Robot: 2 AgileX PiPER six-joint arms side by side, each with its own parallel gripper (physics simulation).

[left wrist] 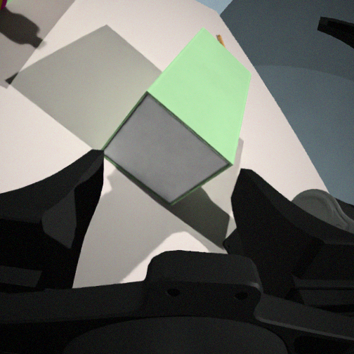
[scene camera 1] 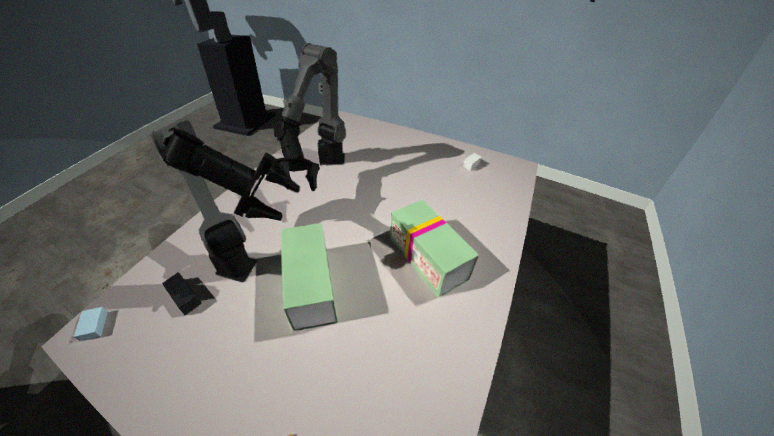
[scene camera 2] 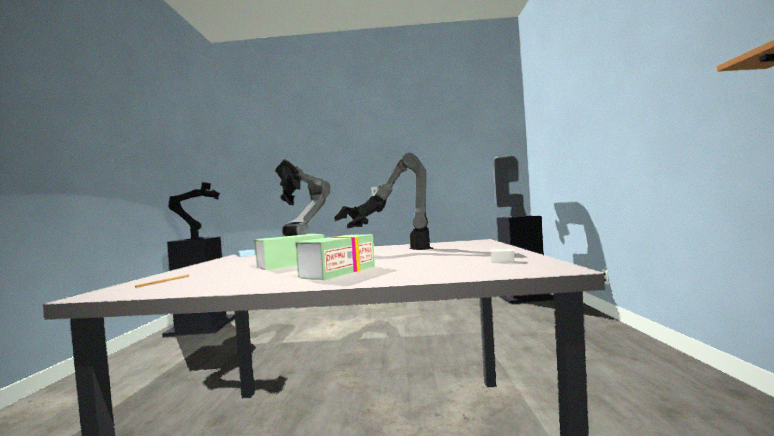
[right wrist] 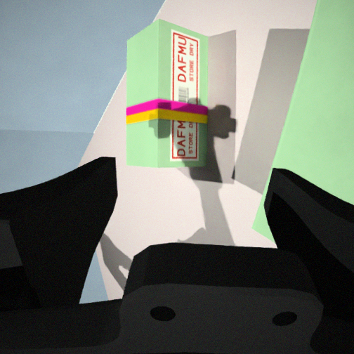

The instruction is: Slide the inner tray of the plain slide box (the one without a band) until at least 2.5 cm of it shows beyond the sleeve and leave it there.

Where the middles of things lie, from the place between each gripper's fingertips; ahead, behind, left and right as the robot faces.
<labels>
Right now my left hand is 360 mm to the left of the black block (scene camera 1: 183,296), 180 mm past it and 130 mm above it. Round my left hand: light blue block (scene camera 1: 91,323) 540 mm to the right, 340 mm behind, 130 mm below.
I see the black block 28 cm behind my right hand, 19 cm to the right of it and 25 cm below it. The rest, counted from my right hand: light blue block (44 cm behind, 37 cm to the right, 25 cm below).
</labels>
